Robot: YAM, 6 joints.
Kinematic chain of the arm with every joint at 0, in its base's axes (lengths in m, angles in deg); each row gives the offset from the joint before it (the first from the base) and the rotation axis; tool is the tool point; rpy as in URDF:
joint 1: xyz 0 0 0.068 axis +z
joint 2: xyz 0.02 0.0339 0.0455 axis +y
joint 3: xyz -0.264 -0.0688 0 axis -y
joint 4: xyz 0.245 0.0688 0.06 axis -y
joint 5: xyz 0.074 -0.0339 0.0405 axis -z
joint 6: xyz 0.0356 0 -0.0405 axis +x
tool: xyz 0 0 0 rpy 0 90 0
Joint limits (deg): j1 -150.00..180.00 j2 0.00..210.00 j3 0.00..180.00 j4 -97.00..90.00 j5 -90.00..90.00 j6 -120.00..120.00
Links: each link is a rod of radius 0.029 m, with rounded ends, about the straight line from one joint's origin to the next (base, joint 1, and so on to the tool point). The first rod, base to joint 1, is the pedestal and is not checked.
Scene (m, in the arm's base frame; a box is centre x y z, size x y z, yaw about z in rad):
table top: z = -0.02
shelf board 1: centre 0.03 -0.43 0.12 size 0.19 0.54 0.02 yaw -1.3
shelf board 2: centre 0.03 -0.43 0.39 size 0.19 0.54 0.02 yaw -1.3
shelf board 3: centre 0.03 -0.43 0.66 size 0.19 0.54 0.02 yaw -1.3
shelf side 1: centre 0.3 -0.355 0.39 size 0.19 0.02 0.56 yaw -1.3
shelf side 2: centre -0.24 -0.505 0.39 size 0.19 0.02 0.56 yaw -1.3
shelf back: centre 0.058 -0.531 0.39 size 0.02 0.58 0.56 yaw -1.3
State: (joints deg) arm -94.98 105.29 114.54 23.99 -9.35 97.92
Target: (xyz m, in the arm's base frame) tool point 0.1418 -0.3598 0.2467
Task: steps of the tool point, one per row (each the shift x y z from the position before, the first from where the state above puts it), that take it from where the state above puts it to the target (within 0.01 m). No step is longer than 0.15 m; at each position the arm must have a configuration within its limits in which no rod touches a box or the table.
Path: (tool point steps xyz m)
1: 0.0290 0.1196 0.0670
2: 0.0207 0.1318 0.0272
3: 0.0107 0.1291 -0.0130
4: 0.0010 0.1124 -0.0479
5: -0.0068 0.0864 -0.0731
6: 0.0009 -0.0988 0.0269
7: 0.0143 -0.1083 -0.0122
8: 0.0241 -0.0950 -0.0573
9: 0.0237 -0.0585 -0.0928
10: 0.0109 -0.0101 -0.1047
11: 0.0231 -0.0758 0.0135
12: 0.0203 -0.0806 -0.0135

